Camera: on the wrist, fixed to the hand. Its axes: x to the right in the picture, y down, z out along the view.
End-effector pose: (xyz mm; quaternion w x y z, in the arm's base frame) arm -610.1 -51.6 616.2 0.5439 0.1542 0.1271 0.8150
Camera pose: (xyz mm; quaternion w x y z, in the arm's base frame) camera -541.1 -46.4 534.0 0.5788 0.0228 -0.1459 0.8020
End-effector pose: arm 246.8 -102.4 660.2 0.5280 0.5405 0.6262 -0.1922
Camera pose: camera 140.3 -108.1 673.6 0.6923 0.3426 0.6345 -0.0280
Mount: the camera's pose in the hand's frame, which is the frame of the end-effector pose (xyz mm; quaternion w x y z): -29.4 -91.2 -48.6 0.9534 -0.2977 -0.0478 -0.0101
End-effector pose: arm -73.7 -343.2 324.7 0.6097 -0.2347 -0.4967 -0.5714
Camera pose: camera -137.8 -392.7 254.1 0.4819 -0.4276 -0.3350 -0.6876
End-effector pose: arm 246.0 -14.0 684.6 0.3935 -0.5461 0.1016 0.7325
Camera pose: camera 346.5 5.3 717.5 0.2249 -0.6038 -0.1455 0.7508
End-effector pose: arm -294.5 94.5 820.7 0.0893 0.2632 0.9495 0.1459
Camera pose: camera -324.8 -6.8 839.6 0.2103 0.2217 0.8602 0.4083
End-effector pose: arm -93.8 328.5 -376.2 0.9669 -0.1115 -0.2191 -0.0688
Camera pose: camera -116.8 231.0 -414.9 0.8775 -0.3952 -0.2357 -0.1353
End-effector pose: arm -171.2 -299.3 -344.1 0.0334 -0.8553 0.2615 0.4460
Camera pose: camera -105.1 -222.6 -308.1 0.2058 0.8067 -0.1063 -0.5436
